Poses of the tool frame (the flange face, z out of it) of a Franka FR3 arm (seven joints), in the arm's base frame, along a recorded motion.
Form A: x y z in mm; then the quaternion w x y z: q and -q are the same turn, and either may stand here.
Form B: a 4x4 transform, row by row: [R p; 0 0 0 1], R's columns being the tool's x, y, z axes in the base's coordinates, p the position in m. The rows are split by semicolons. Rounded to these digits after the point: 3 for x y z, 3 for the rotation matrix.
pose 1, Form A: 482, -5, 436, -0.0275, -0.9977, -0.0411, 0.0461
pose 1, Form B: 0.992, 0.085, -0.090, 0.482; 0.079, -0.995, -0.059, -0.005; -0.094, 0.051, -0.994, 0.436; 0, 0, 0, 1
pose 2, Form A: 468, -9, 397, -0.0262, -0.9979, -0.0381, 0.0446
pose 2, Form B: 0.993, 0.078, -0.087, 0.468; 0.074, -0.996, -0.056, -0.009; -0.091, 0.049, -0.995, 0.397; 0, 0, 0, 1
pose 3, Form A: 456, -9, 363, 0.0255, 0.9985, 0.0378, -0.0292
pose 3, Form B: 0.995, 0.077, -0.056, 0.456; 0.074, -0.996, -0.053, -0.009; -0.060, 0.049, -0.997, 0.363; 0, 0, 0, 1
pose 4, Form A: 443, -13, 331, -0.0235, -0.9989, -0.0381, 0.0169
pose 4, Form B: 0.997, 0.077, -0.032, 0.443; 0.075, -0.996, -0.048, -0.013; -0.036, 0.046, -0.998, 0.331; 0, 0, 0, 1
